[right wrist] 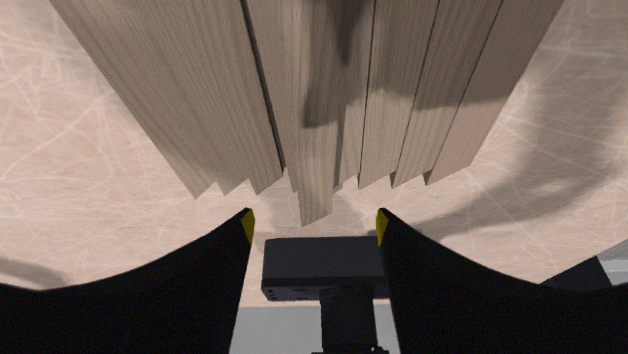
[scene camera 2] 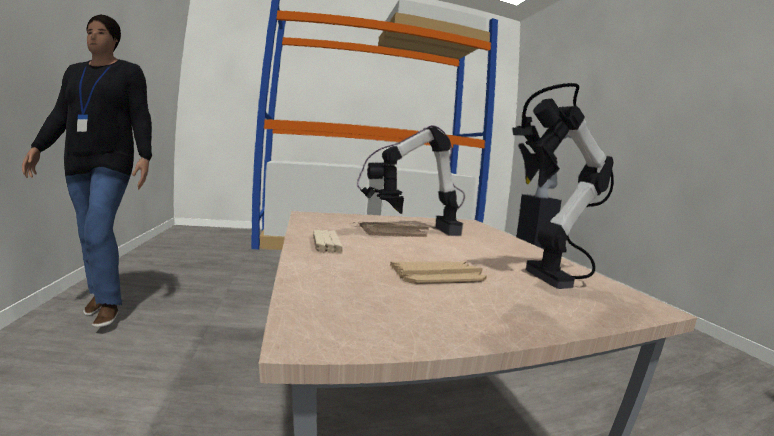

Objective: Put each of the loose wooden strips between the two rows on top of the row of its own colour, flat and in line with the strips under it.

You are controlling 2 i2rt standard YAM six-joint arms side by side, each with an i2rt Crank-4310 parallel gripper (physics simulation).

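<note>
A grey-brown row of strips lies at the back of the table. In the right wrist view, one strip lies lengthwise on top of this row, its end sticking out past the others. A yellow-tan row lies nearer the front, with raised strips along its far part. A bundle of pale strips lies near the left edge. My right gripper is open and empty above the end of the grey-brown row. My left gripper is raised high to the right of the rows, open and empty.
The right arm's black base stands beyond the grey-brown row's end. The left arm's base stands right of the yellow-tan row. A blue and orange rack stands behind the table, and a person stands at the left.
</note>
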